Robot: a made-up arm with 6 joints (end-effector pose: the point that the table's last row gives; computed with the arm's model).
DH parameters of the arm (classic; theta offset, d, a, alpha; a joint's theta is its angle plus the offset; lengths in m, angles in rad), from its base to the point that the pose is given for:
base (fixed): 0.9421 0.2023 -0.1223 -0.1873
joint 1: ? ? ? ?
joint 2: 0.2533 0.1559 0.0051 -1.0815
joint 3: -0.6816 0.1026 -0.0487 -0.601
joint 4: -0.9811 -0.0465 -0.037 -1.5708
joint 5: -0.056 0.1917 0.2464 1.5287
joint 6: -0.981 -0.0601 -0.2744 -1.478
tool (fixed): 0.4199 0.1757 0 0
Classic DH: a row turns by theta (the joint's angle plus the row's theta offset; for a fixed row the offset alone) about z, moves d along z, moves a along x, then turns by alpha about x.
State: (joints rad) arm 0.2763 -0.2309 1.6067 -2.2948 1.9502 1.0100
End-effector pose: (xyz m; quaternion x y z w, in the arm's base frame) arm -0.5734 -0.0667 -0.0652 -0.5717 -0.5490 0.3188 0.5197
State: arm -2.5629 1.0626 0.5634 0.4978 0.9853 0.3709
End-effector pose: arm -0.0770 -0.3609 -0.0362 0.8369 -0.2580 0.2487 0.4138
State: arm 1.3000 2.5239 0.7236 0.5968 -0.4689 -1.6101
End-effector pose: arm 0.4139 -0.3802 0.3774 0.1544 0.4006 -0.8706 0.2402
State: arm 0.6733 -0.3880 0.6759 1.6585 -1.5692 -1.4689
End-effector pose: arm 0.0623 -0.3296 -0.4482 -0.1736 -0.8914 0.1699 0.3826
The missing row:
joint 1: 0.6371 -0.0729 -0.0212 -1.4196
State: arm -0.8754 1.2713 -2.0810 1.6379 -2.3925 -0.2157
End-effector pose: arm -0.2576 0.0895 -0.5154 0.1691 -0.9538 0.0862 0.2328
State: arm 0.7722 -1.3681 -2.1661 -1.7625 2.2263 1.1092
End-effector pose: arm -0.2791 -0.1256 -0.1881 -0.9099 0.3572 0.1372 0.1602
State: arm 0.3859 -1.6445 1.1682 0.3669 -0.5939 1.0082
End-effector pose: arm 0.0737 -0.0980 0.1656 0.5465 0.4042 0.7181 0.1495
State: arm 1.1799 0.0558 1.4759 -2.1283 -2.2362 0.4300
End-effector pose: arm -0.3999 -0.6360 -0.1241 0.9416 0.0755 -0.2605 0.1995
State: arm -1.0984 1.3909 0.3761 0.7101 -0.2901 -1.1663
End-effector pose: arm -0.2187 -0.0228 -0.4269 -0.4864 -0.7002 -0.0114 0.5224
